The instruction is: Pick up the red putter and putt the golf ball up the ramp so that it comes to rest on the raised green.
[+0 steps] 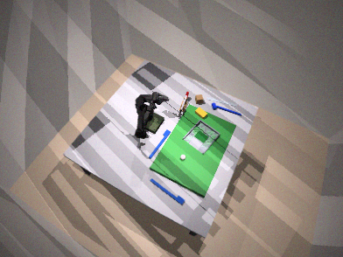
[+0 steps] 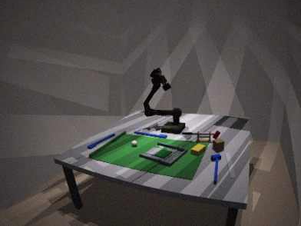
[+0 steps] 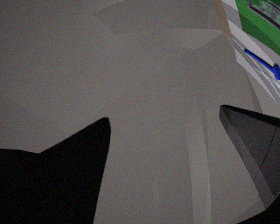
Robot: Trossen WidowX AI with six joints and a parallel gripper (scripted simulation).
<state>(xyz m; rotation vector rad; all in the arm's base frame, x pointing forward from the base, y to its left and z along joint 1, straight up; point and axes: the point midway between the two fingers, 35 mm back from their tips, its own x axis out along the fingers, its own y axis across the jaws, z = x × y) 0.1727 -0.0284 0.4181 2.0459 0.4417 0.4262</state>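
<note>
My gripper tip is now 20 mm past the small wooden rack, 320 mm to the right of it and 430 mm above it. The rest, counted from my gripper tip: yellow block 160 mm ahead, 330 mm to the left, 450 mm below; then white golf ball 240 mm ahead, 140 mm to the right, 440 mm below; then green mat 280 mm ahead, 20 mm to the left, 460 mm below.
</note>
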